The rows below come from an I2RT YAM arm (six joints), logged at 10 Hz.
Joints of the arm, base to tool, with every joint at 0 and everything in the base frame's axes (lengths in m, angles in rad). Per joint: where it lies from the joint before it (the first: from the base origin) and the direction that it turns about. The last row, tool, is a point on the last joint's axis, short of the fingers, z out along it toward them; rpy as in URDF.
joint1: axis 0 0 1 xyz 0.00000 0.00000 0.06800
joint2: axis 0 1 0 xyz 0.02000 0.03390 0.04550
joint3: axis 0 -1 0 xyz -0.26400 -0.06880 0.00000
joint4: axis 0 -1 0 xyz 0.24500 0.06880 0.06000
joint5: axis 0 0 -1 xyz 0.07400 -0.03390 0.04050
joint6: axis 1 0 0 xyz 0.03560 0.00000 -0.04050
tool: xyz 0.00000 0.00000 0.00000 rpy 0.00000 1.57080 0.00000
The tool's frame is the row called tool.
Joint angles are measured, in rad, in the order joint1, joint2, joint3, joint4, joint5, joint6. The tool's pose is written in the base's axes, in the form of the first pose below.
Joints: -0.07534 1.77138 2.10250 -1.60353 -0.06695 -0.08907
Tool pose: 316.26, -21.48, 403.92; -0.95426, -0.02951, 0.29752; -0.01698, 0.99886, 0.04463; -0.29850, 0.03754, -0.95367
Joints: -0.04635 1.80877 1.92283 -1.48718 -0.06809 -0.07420
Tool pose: 340.07, -13.35, 350.17; -0.97922, -0.03982, 0.19887; -0.02862, 0.99785, 0.05889; -0.20079, 0.05197, -0.97825
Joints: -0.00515 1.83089 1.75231 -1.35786 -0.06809 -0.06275
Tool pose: 351.53, 0.61, 300.67; -0.98878, -0.06611, 0.13399; -0.05747, 0.99607, 0.06735; -0.13791, 0.05889, -0.98869
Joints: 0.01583 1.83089 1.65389 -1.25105 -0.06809 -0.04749
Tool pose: 355.13, 8.04, 276.14; -0.98738, -0.07243, 0.14083; -0.06300, 0.99554, 0.07028; -0.14530, 0.06052, -0.98754
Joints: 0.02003 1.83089 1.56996 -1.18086 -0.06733 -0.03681
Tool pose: 354.05, 9.49, 254.78; -0.98977, -0.06511, 0.12698; -0.05655, 0.99595, 0.06984; -0.13101, 0.06194, -0.98944
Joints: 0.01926 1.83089 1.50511 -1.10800 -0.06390 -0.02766
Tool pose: 354.06, 9.09, 238.55; -0.98929, -0.05532, 0.13505; -0.04666, 0.99670, 0.06647; -0.13828, 0.05946, -0.98861
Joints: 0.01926 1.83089 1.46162 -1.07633 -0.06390 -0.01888
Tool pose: 351.60, 9.05, 227.48; -0.99130, -0.04591, 0.12336; -0.03794, 0.99708, 0.06624; -0.12604, 0.06099, -0.99015
